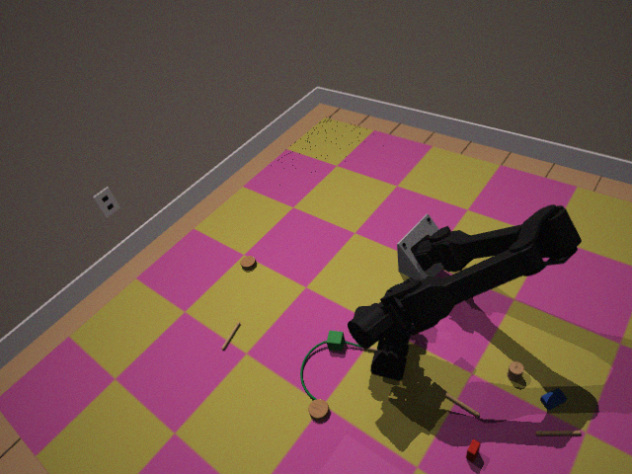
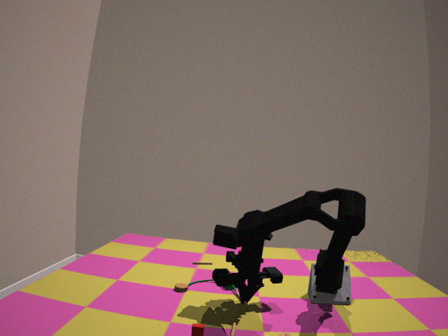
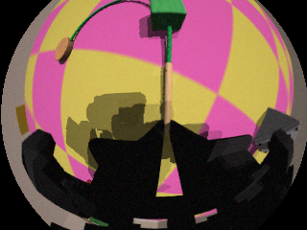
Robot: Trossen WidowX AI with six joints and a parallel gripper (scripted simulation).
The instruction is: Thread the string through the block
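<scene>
My gripper tip is now 20 mm short of the thin wooden stick, 40 mm to the left of it and 10 mm below it. Also, from my gripper tip: round wooden button: 190 mm ahead, 20 mm to the right, 10 mm above; wooden cylinder: 120 mm behind, 210 mm to the left, 20 mm above; green block: 60 mm ahead, 110 mm to the right, 20 mm above.
</scene>
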